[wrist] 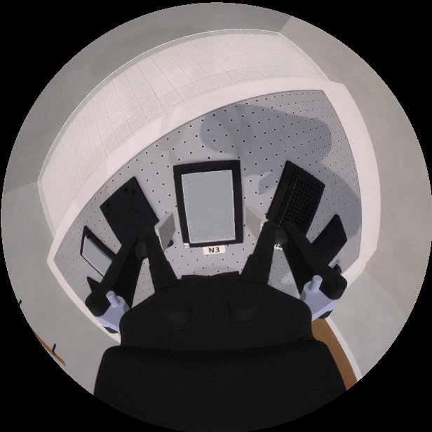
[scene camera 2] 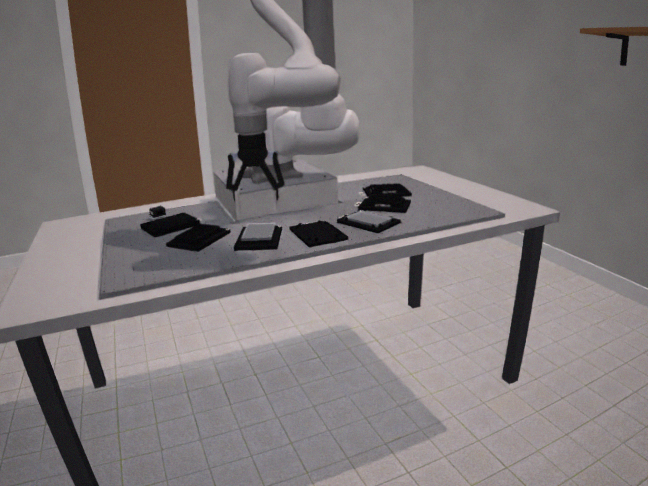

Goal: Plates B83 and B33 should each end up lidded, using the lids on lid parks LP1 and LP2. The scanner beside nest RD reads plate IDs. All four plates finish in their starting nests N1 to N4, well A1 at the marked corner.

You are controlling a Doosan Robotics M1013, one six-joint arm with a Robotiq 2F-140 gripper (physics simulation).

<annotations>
gripper: wrist; scene camera 2
same spot on black lid park LP2: [wrist: 128,213] = [scene camera 2: 317,234]
same spot on gripper: [wrist: 320,287] = [scene camera 2: 232,157]
</annotations>
